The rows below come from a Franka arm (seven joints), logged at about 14 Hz.
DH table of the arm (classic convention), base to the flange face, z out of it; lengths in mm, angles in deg. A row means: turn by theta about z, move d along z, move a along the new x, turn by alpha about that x. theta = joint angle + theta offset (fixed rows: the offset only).
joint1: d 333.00, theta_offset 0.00, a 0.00, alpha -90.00
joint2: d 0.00, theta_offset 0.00, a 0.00, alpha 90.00
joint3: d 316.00, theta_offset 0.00, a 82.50, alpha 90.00
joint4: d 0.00, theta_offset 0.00, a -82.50, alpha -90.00
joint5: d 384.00, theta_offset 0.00, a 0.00, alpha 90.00
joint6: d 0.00, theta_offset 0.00, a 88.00, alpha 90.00
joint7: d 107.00, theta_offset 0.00, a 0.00, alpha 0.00
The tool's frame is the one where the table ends.
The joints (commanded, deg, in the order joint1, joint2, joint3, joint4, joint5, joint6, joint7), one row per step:
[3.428 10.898 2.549 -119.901 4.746 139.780 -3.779]
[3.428 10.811 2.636 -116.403 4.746 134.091 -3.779]
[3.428 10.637 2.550 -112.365 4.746 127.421 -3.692]
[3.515 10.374 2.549 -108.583 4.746 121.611 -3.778]
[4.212 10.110 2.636 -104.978 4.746 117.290 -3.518]
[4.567 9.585 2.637 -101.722 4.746 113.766 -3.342]
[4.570 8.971 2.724 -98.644 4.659 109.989 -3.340]
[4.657 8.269 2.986 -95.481 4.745 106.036 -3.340]
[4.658 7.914 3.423 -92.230 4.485 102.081 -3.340]
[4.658 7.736 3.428 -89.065 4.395 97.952 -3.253]
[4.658 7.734 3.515 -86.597 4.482 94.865 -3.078]
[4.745 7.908 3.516 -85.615 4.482 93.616 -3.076]
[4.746 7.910 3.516 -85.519 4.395 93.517 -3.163]
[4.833 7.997 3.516 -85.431 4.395 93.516 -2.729]
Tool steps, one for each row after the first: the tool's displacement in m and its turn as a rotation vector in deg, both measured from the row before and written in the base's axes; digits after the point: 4 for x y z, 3 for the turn. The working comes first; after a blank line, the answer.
Tool pose at each row, in the base's axes (x y z in m, rotation vector in deg; the steps are taken from these numbers as rounded here):
[0.5858 0.0609 0.3474 -175.219 -9.624 -13.659]
[0.5928 0.0635 0.3659 -175.167 -10.204 -10.412]
[0.5990 0.0644 0.3887 -175.126 -10.509 -6.635]
[0.6032 0.0667 0.4127 -174.983 -11.308 -3.925]
[0.6068 0.0761 0.4383 -174.738 -12.557 -3.161]
[0.6089 0.0808 0.4654 -174.561 -13.247 -3.514]
[0.6086 0.0821 0.4918 -174.504 -13.871 -3.379]
[0.6059 0.0861 0.5197 -174.245 -14.820 -3.211]
[0.6026 0.0903 0.5447 -174.295 -16.040 -2.667]
[0.5987 0.0901 0.5667 -174.361 -16.388 -1.466]
[0.5955 0.0909 0.5826 -174.254 -16.561 -0.501]
[0.5946 0.0918 0.5871 -174.234 -16.814 0.178]
[0.5946 0.0917 0.5877 -174.305 -16.976 0.174]
[0.5949 0.0926 0.5875 -174.351 -16.447 0.208]

[0.0070 0.0026 0.0185 0.091 2.102 0.470]
[0.0062 0.0009 0.0228 0.047 2.456 0.302]
[0.0042 0.0023 0.0240 0.048 1.750 0.600]
[0.0036 0.0094 0.0256 0.126 0.472 0.848]
[0.0021 0.0047 0.0271 0.129 -0.243 0.450]
[-0.0003 0.0013 0.0264 -0.002 0.071 0.413]
[-0.0027 0.0040 0.0279 0.164 0.094 0.640]
[-0.0033 0.0042 0.0250 -0.190 0.307 0.805]
[-0.0039 -0.0002 0.0220 -0.158 0.764 0.255]
[-0.0032 0.0008 0.0159 0.036 0.631 0.147]
[-0.0009 0.0009 0.0045 -0.045 0.434 0.185]
[0.0000 -0.0001 0.0006 -0.085 -0.015 0.101]
[0.0003 0.0009 -0.0002 0.001 0.037 -0.346]

